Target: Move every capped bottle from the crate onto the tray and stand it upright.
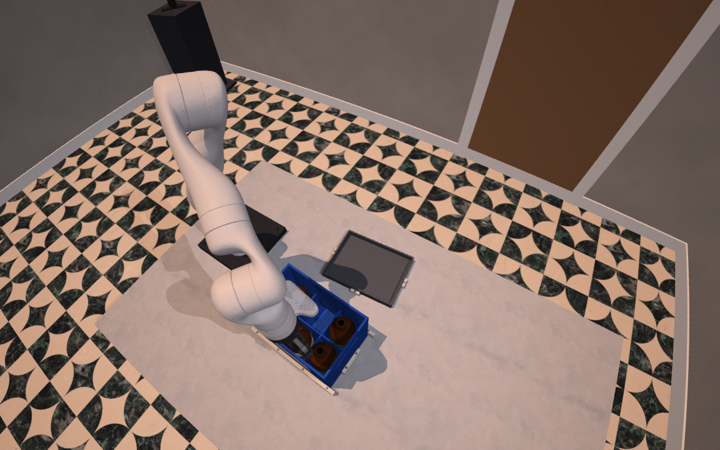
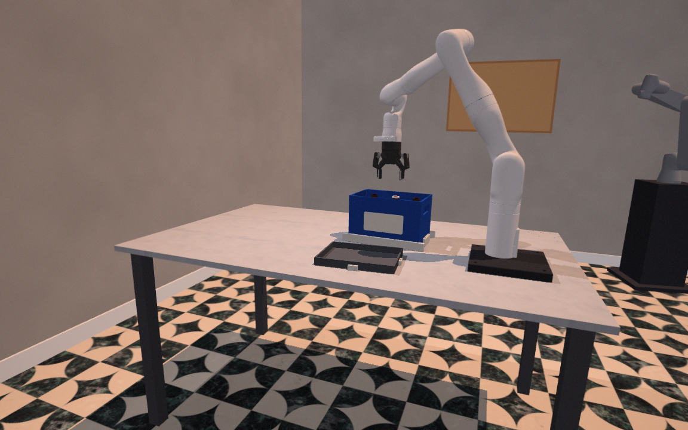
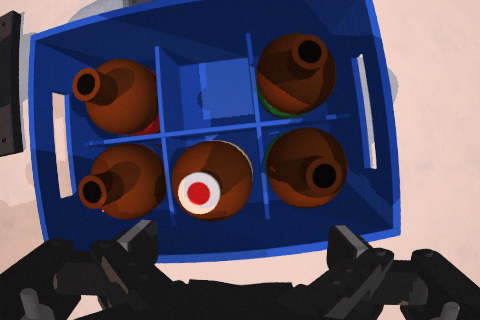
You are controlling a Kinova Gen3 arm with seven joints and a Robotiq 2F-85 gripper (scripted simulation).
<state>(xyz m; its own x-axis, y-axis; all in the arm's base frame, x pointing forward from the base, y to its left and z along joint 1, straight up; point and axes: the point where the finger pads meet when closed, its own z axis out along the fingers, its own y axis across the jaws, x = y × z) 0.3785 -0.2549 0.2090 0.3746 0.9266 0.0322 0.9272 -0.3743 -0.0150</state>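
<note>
The brown capped bottle is 140 mm below my hand, 30 mm to the left of it and 30 mm behind it. The rest, counted from my hand: dark tray: 340 mm to the left, 220 mm below, 70 mm ahead; then blue crate: 150 mm below, 70 mm to the left, 10 mm behind.
</note>
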